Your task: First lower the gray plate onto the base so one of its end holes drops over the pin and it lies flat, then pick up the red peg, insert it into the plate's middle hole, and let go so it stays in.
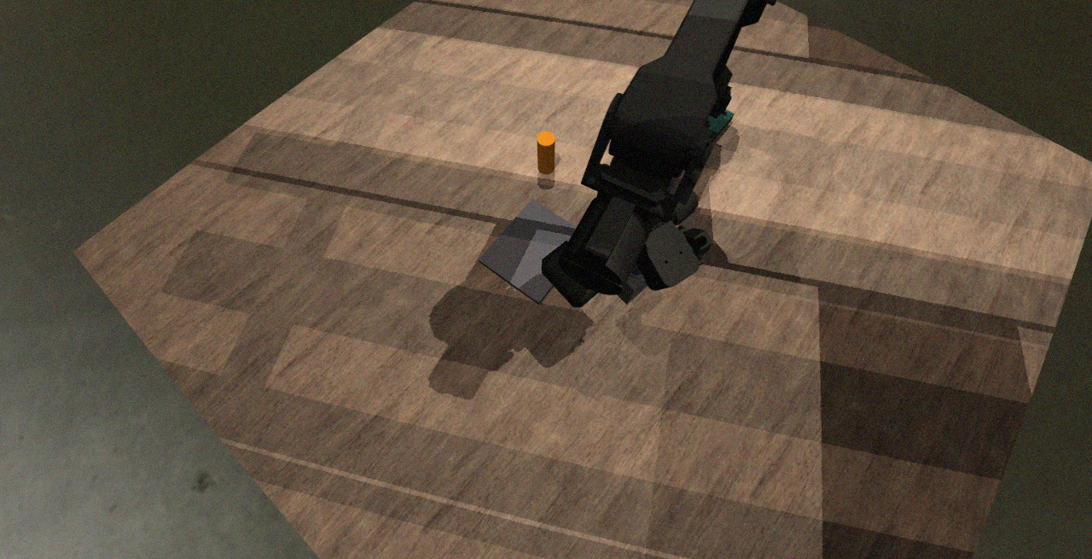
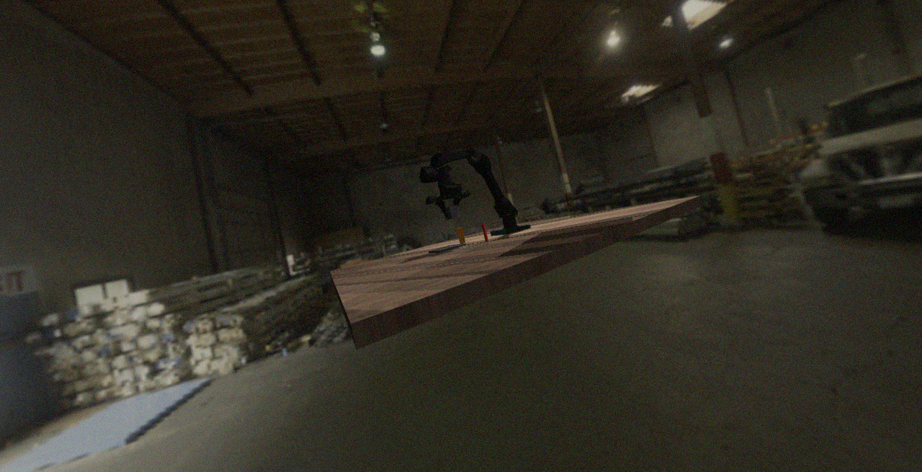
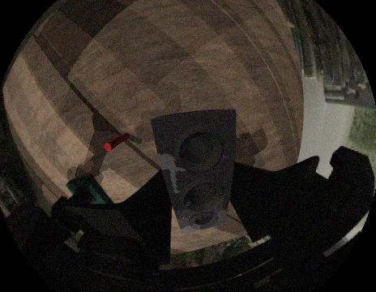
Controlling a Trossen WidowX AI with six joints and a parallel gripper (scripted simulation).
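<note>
Right now my gripper tip is 13 cm above the gray base, 12 cm to the left of it and 1 cm past it. Round my gripper tip: red peg 12 cm behind, 10 cm below, 5 cm to the left; then gray plate 3 cm above; then orange cylinder 21 cm to the right, 16 cm behind, 10 cm below.
</note>
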